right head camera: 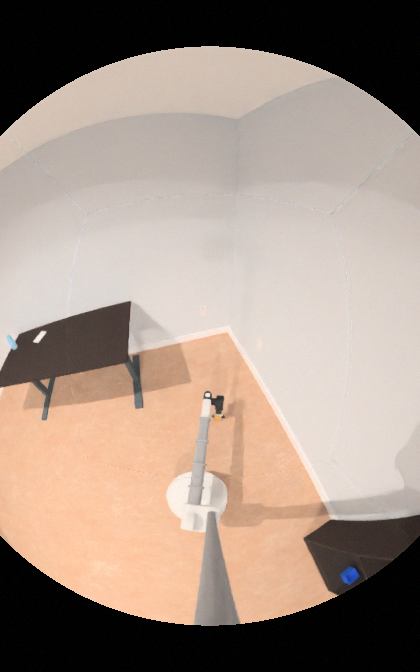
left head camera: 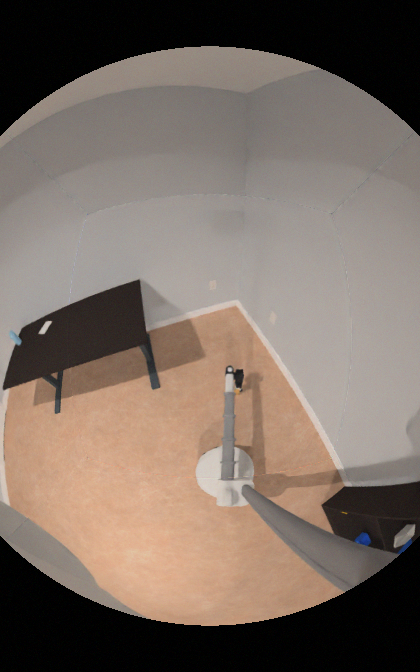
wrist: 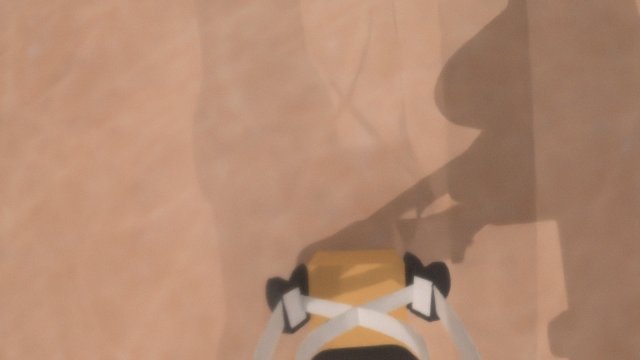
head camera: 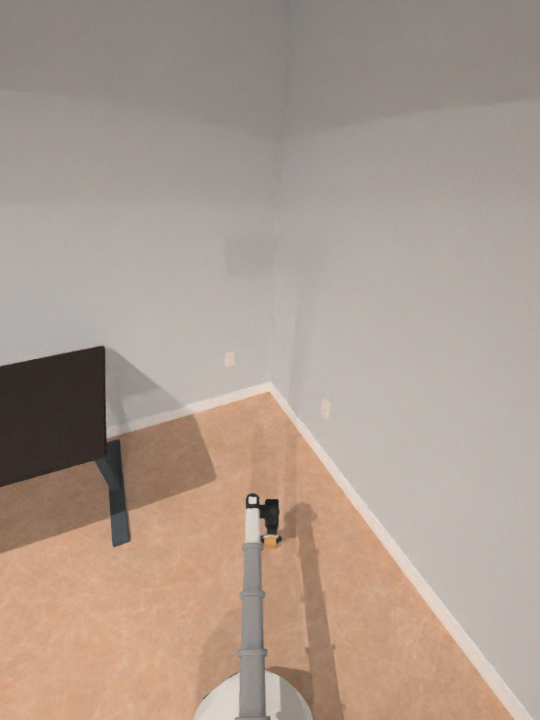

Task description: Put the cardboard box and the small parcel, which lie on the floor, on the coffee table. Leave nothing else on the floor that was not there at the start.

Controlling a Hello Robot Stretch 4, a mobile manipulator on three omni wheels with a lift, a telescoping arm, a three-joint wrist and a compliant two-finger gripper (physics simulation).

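A small orange-yellow box is between the two fingertips of my gripper, one black pad against each side. My gripper is shut on it, low over the floor. I cannot tell whether the box touches the floor, or which of the two named parcels it is. A second parcel does not show in these views. No table here can be told for certain as the coffee table.
A dark table stands at the left, with a white item and a light-blue item at its far end. Walls meet beyond the gripper. A dark cabinet with a blue item stands lower right.
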